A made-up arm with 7 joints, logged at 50 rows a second.
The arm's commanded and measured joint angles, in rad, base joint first. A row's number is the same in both.
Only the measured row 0 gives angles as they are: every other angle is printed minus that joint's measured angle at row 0.
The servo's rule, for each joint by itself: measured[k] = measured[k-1] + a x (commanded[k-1-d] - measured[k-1]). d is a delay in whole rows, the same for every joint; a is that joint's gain. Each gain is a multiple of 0.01, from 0.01 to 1. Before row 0 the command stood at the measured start. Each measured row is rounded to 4 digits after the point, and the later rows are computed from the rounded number. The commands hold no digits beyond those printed.
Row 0, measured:
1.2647 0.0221 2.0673 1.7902 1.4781 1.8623 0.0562
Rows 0 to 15, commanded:
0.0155 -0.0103 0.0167 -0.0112 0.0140 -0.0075 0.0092
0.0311 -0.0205 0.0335 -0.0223 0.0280 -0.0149 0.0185
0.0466 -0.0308 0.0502 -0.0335 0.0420 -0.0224 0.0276
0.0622 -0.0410 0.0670 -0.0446 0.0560 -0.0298 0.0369
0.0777 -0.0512 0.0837 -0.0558 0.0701 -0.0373 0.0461
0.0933 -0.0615 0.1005 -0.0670 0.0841 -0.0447 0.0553
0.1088 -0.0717 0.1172 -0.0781 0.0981 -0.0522 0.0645
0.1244 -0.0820 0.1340 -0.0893 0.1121 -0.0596 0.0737
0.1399 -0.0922 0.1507 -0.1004 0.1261 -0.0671 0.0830
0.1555 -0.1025 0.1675 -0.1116 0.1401 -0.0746 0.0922
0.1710 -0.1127 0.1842 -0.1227 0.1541 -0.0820 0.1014
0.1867 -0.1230 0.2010 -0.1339 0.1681 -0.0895 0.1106
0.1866 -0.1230 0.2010 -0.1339 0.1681 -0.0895 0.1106
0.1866 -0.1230 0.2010 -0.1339 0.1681 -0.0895 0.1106
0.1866 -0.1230 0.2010 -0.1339 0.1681 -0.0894 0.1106
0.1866 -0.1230 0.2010 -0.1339 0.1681 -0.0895 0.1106
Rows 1 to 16, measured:
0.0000 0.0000 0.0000 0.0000 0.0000 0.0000 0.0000
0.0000 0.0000 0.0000 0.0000 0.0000 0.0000 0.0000
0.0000 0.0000 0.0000 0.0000 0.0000 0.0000 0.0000
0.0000 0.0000 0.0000 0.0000 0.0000 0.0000 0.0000
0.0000 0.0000 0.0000 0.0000 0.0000 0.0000 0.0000
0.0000 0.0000 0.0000 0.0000 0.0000 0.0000 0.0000
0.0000 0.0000 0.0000 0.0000 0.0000 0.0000 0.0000
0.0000 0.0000 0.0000 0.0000 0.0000 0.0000 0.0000
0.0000 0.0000 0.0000 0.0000 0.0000 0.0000 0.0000
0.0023 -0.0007 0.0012 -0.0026 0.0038 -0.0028 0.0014
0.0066 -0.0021 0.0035 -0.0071 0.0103 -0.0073 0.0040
0.0126 -0.0041 0.0068 -0.0132 0.0189 -0.0129 0.0075
0.0200 -0.0067 0.0110 -0.0204 0.0289 -0.0192 0.0119
0.0287 -0.0098 0.0161 -0.0285 0.0400 -0.0259 0.0170
0.0384 -0.0134 0.0220 -0.0374 0.0519 -0.0329 0.0227
0.0490 -0.0175 0.0287 -0.0468 0.0644 -0.0400 0.0290
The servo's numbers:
d 9
a 0.15 0.07 0.07 0.23 0.27 0.37 0.15

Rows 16 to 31, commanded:
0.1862 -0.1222 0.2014 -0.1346 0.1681 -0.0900 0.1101
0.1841 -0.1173 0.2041 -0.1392 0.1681 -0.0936 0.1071
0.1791 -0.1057 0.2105 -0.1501 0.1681 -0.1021 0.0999
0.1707 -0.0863 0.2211 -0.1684 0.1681 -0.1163 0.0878
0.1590 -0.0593 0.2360 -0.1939 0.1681 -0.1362 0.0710
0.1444 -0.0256 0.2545 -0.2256 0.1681 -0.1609 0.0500
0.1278 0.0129 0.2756 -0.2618 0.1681 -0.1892 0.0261
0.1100 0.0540 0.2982 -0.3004 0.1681 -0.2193 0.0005
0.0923 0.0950 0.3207 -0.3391 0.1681 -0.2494 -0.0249
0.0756 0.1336 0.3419 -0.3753 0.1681 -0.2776 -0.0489
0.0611 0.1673 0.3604 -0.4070 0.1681 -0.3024 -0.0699
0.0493 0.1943 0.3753 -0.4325 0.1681 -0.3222 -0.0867
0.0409 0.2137 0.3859 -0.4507 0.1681 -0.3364 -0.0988
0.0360 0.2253 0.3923 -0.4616 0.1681 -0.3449 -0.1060
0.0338 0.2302 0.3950 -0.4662 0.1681 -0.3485 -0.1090
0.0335 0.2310 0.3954 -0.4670 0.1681 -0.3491 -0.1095
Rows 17 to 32, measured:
0.0603 -0.0220 0.0361 -0.0566 0.0773 -0.0473 0.0357
0.0722 -0.0269 0.0441 -0.0667 0.0905 -0.0546 0.0428
0.0847 -0.0322 0.0527 -0.0770 0.1039 -0.0620 0.0502
0.0976 -0.0378 0.0619 -0.0875 0.1175 -0.0694 0.0579
0.1110 -0.0438 0.0716 -0.0982 0.1312 -0.0768 0.0658
0.1223 -0.0493 0.0807 -0.1064 0.1412 -0.0815 0.0725
0.1319 -0.0545 0.0891 -0.1127 0.1485 -0.0845 0.0782
0.1401 -0.0593 0.0969 -0.1176 0.1538 -0.0863 0.0831
0.1471 -0.0638 0.1042 -0.1213 0.1577 -0.0875 0.0872
0.1530 -0.0679 0.1110 -0.1244 0.1605 -0.0884 0.0906
0.1577 -0.0714 0.1175 -0.1278 0.1626 -0.0903 0.0931
0.1609 -0.0738 0.1240 -0.1329 0.1641 -0.0947 0.0941
0.1624 -0.0747 0.1308 -0.1411 0.1652 -0.1027 0.0932
0.1619 -0.0736 0.1382 -0.1532 0.1660 -0.1151 0.0899
0.1593 -0.0702 0.1463 -0.1699 0.1666 -0.1320 0.0839
0.1546 -0.0644 0.1554 -0.1910 0.1670 -0.1532 0.0752

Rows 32 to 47, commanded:
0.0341 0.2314 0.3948 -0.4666 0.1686 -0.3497 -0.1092
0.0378 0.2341 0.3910 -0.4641 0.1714 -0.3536 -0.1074
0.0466 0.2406 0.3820 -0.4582 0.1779 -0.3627 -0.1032
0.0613 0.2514 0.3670 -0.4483 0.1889 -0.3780 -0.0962
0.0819 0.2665 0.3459 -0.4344 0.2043 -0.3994 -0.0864
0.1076 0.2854 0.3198 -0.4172 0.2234 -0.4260 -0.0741
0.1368 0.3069 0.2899 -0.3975 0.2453 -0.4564 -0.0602
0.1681 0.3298 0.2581 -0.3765 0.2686 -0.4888 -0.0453
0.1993 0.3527 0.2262 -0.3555 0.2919 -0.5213 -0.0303
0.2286 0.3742 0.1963 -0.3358 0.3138 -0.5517 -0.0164
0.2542 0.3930 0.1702 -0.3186 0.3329 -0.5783 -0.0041
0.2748 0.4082 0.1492 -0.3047 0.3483 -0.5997 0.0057
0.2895 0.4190 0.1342 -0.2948 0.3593 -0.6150 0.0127
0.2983 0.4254 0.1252 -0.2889 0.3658 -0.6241 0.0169
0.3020 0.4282 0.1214 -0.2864 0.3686 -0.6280 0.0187
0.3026 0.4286 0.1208 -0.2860 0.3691 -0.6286 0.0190
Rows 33 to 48, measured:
0.1479 -0.0561 0.1654 -0.2162 0.1673 -0.1777 0.0640
0.1396 -0.0455 0.1763 -0.2445 0.1675 -0.2042 0.0507
0.1300 -0.0330 0.1879 -0.2746 0.1677 -0.2314 0.0358
0.1197 -0.0190 0.2000 -0.3051 0.1678 -0.2577 0.0199
0.1091 -0.0041 0.2123 -0.3344 0.1679 -0.2816 0.0039
0.0989 0.0111 0.2245 -0.3611 0.1680 -0.3019 -0.0115
0.0895 0.0261 0.2362 -0.3842 0.1680 -0.3178 -0.0257
0.0811 0.0404 0.2473 -0.4031 0.1680 -0.3292 -0.0382
0.0740 0.0537 0.2577 -0.4178 0.1680 -0.3366 -0.0489
0.0680 0.0661 0.2673 -0.4290 0.1682 -0.3414 -0.0579
0.0635 0.0779 0.2760 -0.4371 0.1691 -0.3459 -0.0653
0.0610 0.0893 0.2834 -0.4420 0.1715 -0.3521 -0.0710
0.0610 0.1006 0.2893 -0.4434 0.1762 -0.3617 -0.0748
0.0641 0.1122 0.2933 -0.4413 0.1838 -0.3756 -0.0765
0.0706 0.1243 0.2952 -0.4358 0.1945 -0.3942 -0.0761
0.0805 0.1371 0.2948 -0.4270 0.2082 -0.4172 -0.0737

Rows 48 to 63, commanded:
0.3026 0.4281 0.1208 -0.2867 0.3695 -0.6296 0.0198
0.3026 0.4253 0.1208 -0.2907 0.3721 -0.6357 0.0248
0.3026 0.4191 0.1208 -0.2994 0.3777 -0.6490 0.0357
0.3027 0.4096 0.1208 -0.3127 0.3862 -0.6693 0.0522
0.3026 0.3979 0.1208 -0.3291 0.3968 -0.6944 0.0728
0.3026 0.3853 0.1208 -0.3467 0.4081 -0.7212 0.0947
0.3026 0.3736 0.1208 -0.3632 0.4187 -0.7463 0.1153
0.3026 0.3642 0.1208 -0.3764 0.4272 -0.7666 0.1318
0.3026 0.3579 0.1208 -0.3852 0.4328 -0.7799 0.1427
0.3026 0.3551 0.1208 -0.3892 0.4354 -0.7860 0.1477
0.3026 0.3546 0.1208 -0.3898 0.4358 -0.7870 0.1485
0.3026 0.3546 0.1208 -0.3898 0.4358 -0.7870 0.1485
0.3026 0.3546 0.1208 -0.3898 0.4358 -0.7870 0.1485
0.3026 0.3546 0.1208 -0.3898 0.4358 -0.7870 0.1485
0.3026 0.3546 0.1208 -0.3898 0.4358 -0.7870 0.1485
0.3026 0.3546 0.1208 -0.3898 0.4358 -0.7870 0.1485
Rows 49 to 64, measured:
0.0936 0.1506 0.2922 -0.4154 0.2245 -0.4437 -0.0694
0.1095 0.1647 0.2876 -0.4016 0.2427 -0.4724 -0.0635
0.1274 0.1794 0.2812 -0.3865 0.2619 -0.5017 -0.0564
0.1464 0.1944 0.2734 -0.3709 0.2811 -0.5300 -0.0486
0.1657 0.2094 0.2647 -0.3557 0.2992 -0.5558 -0.0405
0.1843 0.2241 0.2556 -0.3417 0.3154 -0.5777 -0.0325
0.2014 0.2382 0.2465 -0.3296 0.3290 -0.5949 -0.0251
0.2165 0.2515 0.2377 -0.3197 0.3397 -0.6071 -0.0185
0.2294 0.2639 0.2295 -0.3119 0.3476 -0.6151 -0.0129
0.2404 0.2754 0.2219 -0.3061 0.3535 -0.6205 -0.0080
0.2497 0.2859 0.2148 -0.3026 0.3585 -0.6261 -0.0031
0.2576 0.2952 0.2082 -0.3019 0.3637 -0.6346 0.0027
0.2644 0.3032 0.2021 -0.3044 0.3698 -0.6474 0.0101
0.2701 0.3098 0.1964 -0.3101 0.3771 -0.6648 0.0195
0.2750 0.3151 0.1911 -0.3185 0.3855 -0.6857 0.0308
0.2791 0.3192 0.1862 -0.3288 0.3945 -0.7081 0.0435

